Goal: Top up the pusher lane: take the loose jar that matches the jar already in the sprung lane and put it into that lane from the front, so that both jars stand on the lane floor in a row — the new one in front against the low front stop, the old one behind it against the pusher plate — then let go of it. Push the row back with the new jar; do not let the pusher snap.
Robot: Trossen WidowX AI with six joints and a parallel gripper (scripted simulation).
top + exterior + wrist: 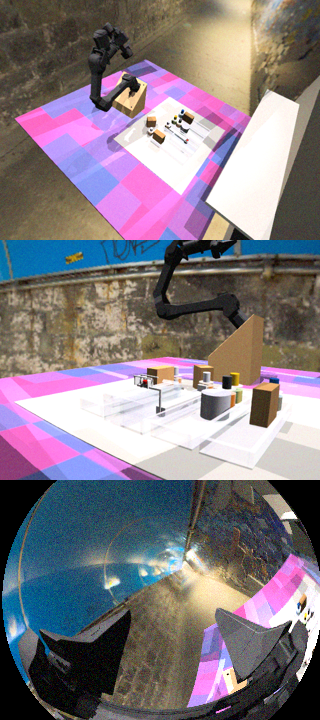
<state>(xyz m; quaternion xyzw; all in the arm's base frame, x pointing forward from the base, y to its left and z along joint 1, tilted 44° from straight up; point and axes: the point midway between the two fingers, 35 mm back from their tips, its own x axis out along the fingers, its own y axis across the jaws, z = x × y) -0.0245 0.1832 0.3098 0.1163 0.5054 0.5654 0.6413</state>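
Right now the grey cylinder is 520 mm below my gripper tip, 480 mm ahead of it and 70 mm to the left of it. Also, from my gripper tip: red part 540 mm ahead, 480 mm below, 50 mm to the right; then white slab 870 mm ahead, 180 mm below, 60 mm to the right; then clear sprung lane 530 mm below, 510 mm ahead, 30 mm to the right.
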